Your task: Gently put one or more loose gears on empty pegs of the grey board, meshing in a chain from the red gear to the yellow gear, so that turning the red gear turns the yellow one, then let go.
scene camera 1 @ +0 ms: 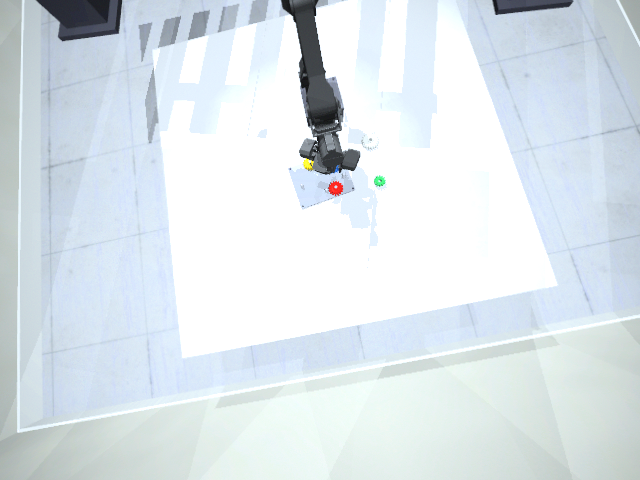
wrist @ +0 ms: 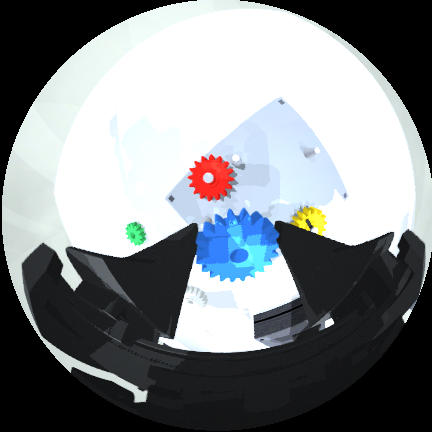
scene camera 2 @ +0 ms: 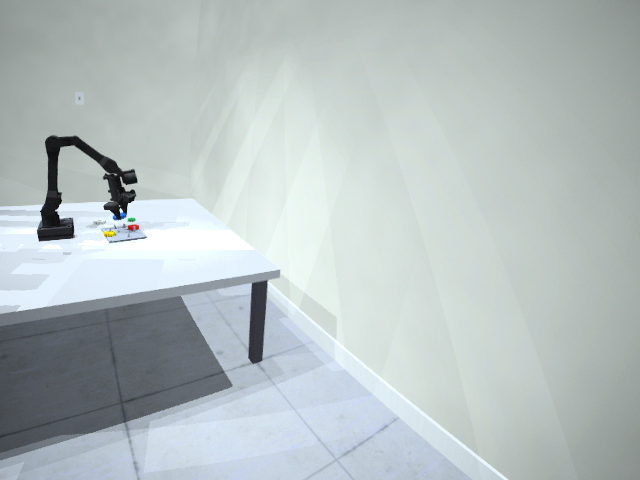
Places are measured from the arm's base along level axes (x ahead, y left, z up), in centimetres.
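Pixels of known places: gripper, fingertip midpoint: [wrist: 236, 227] [scene camera 2: 122, 217]; arm's base, link origin: [wrist: 305, 333] [scene camera 2: 51, 225].
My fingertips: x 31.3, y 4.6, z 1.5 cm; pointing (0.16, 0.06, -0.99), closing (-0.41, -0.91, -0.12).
Ahead of a thing's pixels: the offset from my fingertips to its top centre. "spot": to the spot under its first point.
My gripper [scene camera 2: 120, 212] [wrist: 236, 227] is shut on the blue gear @(dx -1.6, dy +0.6, dz +1.8 cm) [scene camera 1: 337, 168] [scene camera 2: 116, 217] [wrist: 225, 245], holding it above the grey board @(dx -0.3, dy -4.3, dz -4.0 cm) [scene camera 1: 310, 195] [scene camera 2: 124, 238] [wrist: 280, 125]. The red gear @(dx +4.7, dy +1.1, dz -4.6 cm) [scene camera 1: 335, 188] [scene camera 2: 133, 227] [wrist: 217, 187] sits on a peg near one board edge. The yellow gear @(dx -5.9, dy -7.8, dz -4.5 cm) [scene camera 1: 308, 164] [scene camera 2: 109, 234] [wrist: 311, 219] is at another edge, partly behind a finger in the wrist view. Bare pegs @(dx +5.3, dy -2.3, dz -4.2 cm) [wrist: 236, 158] @(dx +2.8, dy -11.2, dz -4.2 cm) [wrist: 316, 150] stand on the board; another peg @(spot: dx +1.5, dy +1.7, dz +0.7 cm) [wrist: 207, 220] shows beside the blue gear. The arm hides part of the board in scene camera 1.
A small green gear @(dx +3.1, dy +17.2, dz -5.4 cm) [scene camera 1: 379, 180] [scene camera 2: 131, 219] [wrist: 135, 234] lies on the table off the board, on the red gear's side. A white gear @(dx -13.1, dy +15.2, dz -5.4 cm) [scene camera 1: 370, 141] [scene camera 2: 99, 222] [wrist: 196, 296] lies on the table nearer the arm base [scene camera 2: 55, 229].
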